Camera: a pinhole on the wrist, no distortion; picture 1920 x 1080 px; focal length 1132.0 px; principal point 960.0 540.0 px. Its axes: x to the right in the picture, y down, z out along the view. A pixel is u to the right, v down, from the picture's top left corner.
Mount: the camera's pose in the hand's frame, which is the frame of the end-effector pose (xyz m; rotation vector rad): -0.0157 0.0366 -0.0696 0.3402 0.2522 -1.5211
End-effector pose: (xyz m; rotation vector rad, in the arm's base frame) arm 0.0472 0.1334 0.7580 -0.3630 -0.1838 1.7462
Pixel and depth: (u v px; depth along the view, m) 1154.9 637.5 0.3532
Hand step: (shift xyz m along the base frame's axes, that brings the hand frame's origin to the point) 0.0581 0.0487 0.2705
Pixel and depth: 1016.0 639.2 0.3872
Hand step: 0.0179 0.0470 0.3063
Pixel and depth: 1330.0 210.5 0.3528
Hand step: 0.1389 -0.0700 0.2790
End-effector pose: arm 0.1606 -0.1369 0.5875 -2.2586 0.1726 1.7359
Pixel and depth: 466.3 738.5 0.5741
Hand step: -0.5227 0.1149 -0.1851
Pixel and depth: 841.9 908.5 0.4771
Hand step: -0.3161 0.2147 -0.1891
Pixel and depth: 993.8 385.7 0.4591
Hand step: -0.3093 0.2354 0.0375
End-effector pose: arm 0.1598 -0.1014 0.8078 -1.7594 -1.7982 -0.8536
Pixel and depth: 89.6 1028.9 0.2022
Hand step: 0.1192 0.1660 -0.0740
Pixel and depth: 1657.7 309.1 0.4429
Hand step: -0.3537 0.0955 -0.2849
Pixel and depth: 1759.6 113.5 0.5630
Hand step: -0.5032 0.0554 -0.4293
